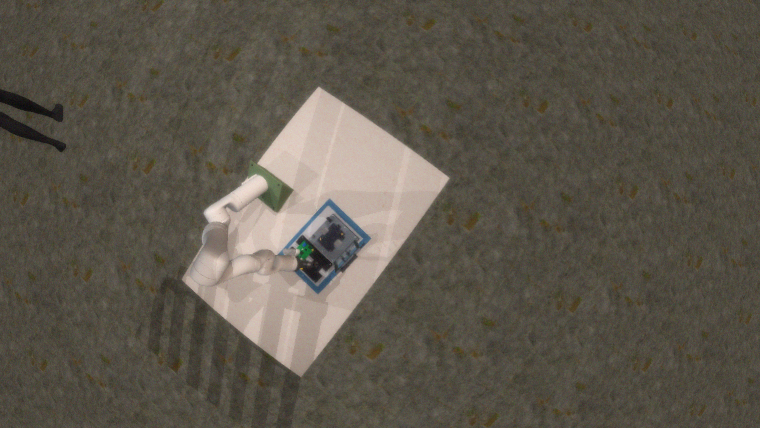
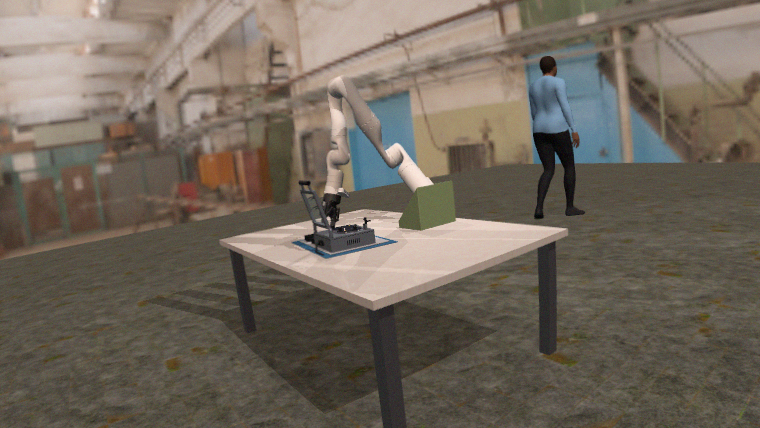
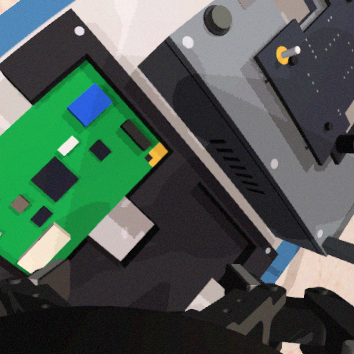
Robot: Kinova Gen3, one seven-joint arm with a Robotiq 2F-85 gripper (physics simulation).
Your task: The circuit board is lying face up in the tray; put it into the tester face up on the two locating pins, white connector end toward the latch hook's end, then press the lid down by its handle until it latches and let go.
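Places are measured from the arm's base along level axes (x ahead, y left, z up), in centimetres.
Pixels of known places: gripper, fingertip midpoint: [image 1: 309, 263] [image 3: 147, 279]; arm's base, origin of the base link: [image 1: 261, 183] [image 2: 429, 197].
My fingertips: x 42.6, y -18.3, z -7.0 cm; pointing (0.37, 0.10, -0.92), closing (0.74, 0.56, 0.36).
Observation:
For each thing: its top centre in the pictures, then the offset to it from my fingertips. "spot": a spot on its surface instead. Level surfaces: height alone.
- green circuit board, middle of its top: [image 3: 60, 174] [image 1: 301, 252] dx -6.9, dy +1.8, dz -2.0 cm
- black tray, surface spot: [image 3: 182, 218] spot: dx +1.2, dy +4.1, dz -2.9 cm
- locating pin, middle of its top: [image 3: 297, 49] dx -2.4, dy +14.0, dz +3.2 cm
- handle, middle of its top: [image 2: 304, 180] [image 1: 348, 263] dx +15.7, dy +16.2, dz +22.8 cm
- blue mat, its level: dz -4.5 cm
- white table, its level: dz -4.7 cm
The green circuit board [image 3: 70, 168] [image 1: 304, 249] lies face up in the black tray [image 3: 182, 218] [image 1: 317, 270], with its white connector [image 3: 43, 247] at the end nearest my fingers. The grey tester [image 3: 246, 116] [image 1: 334, 236] [image 2: 348, 239] stands beside the tray; one locating pin [image 3: 291, 53] shows on its dark bed. Its lid [image 2: 314, 210] stands open and upright, with the handle [image 2: 304, 183] at the top. My gripper [image 3: 147, 279] [image 2: 333, 219] is open and empty, low over the tray at the board's connector end.
Tray and tester sit on a blue mat [image 1: 348, 216] [image 2: 385, 242] [image 3: 21, 24] on the white table [image 1: 345, 149] [image 2: 425, 261]. The arm's green base block [image 1: 270, 186] [image 2: 427, 205] stands at the table's edge. A person [image 2: 552, 137] walks on the floor beyond.

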